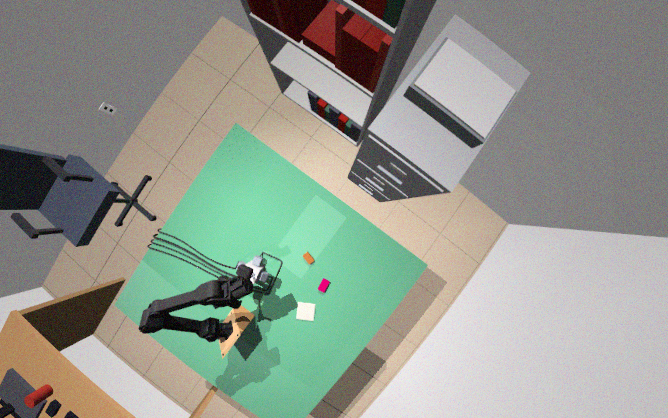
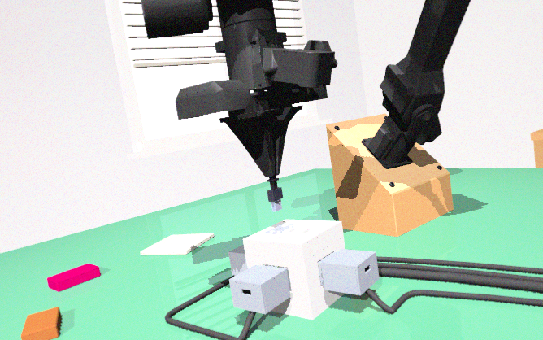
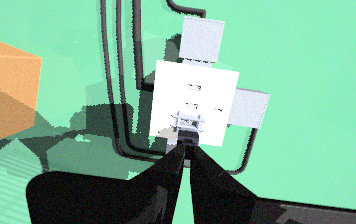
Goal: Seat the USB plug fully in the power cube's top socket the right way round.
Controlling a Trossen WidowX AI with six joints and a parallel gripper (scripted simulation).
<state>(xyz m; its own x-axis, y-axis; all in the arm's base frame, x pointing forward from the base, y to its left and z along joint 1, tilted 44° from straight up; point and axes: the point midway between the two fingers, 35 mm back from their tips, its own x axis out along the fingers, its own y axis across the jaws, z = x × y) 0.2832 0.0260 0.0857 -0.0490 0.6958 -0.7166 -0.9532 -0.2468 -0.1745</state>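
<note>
Right now the USB plug is 20 mm below my gripper tip. Round my gripper tip: socket: 70 mm below; then white flat card: 330 mm to the right, 130 mm below, 10 mm behind; then orange block: 230 mm ahead, 160 mm to the right, 130 mm below.
</note>
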